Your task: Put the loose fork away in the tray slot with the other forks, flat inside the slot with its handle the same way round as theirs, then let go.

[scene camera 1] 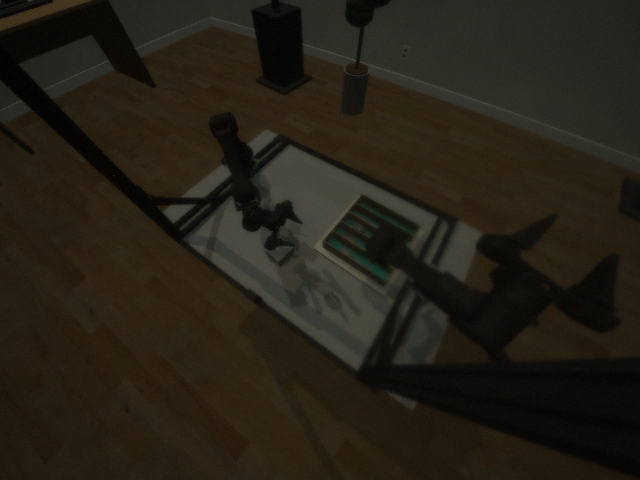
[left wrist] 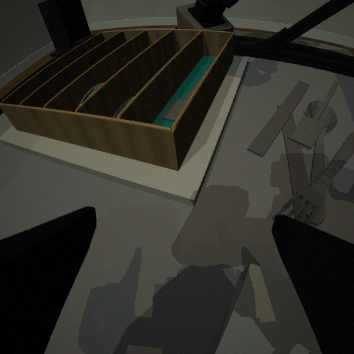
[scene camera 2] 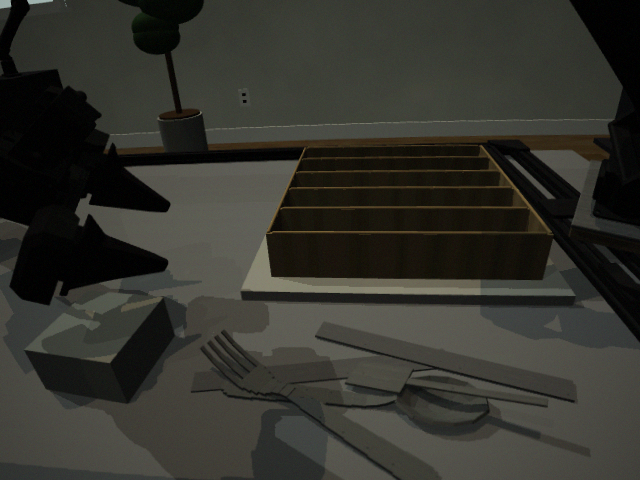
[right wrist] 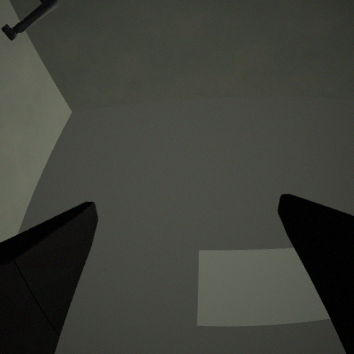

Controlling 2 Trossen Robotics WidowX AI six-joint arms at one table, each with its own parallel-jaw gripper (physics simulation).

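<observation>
The loose fork [scene camera 2: 266, 380] [left wrist: 305, 206] lies among other utensils on the table, tines toward the upper left in scene camera 2, handle toward the lower right. It seems to rest across a flat piece. The wooden tray [scene camera 1: 354, 264] [scene camera 2: 408, 255] [left wrist: 100, 135] stands behind it with parallel slots. Metal pieces show in some slots; which slot holds the forks I cannot tell. My left gripper [scene camera 1: 297, 235] [scene camera 2: 167, 235] [left wrist: 186, 220] is open and empty, above a pale block, apart from fork and tray. My right gripper [scene camera 1: 585, 235] [right wrist: 189, 207] is open and empty, raised at the right.
The pale block [scene camera 1: 280, 255] [scene camera 2: 139, 351] sits below my left gripper, left of the fork. A flat bar [scene camera 2: 444, 359] [left wrist: 280, 120], a spatula [scene camera 2: 379, 377] [left wrist: 307, 134] and a spoon [scene camera 2: 439, 410] lie right of the fork's head in scene camera 2. A pale board [scene camera 2: 310, 286] [left wrist: 150, 177] is under the tray.
</observation>
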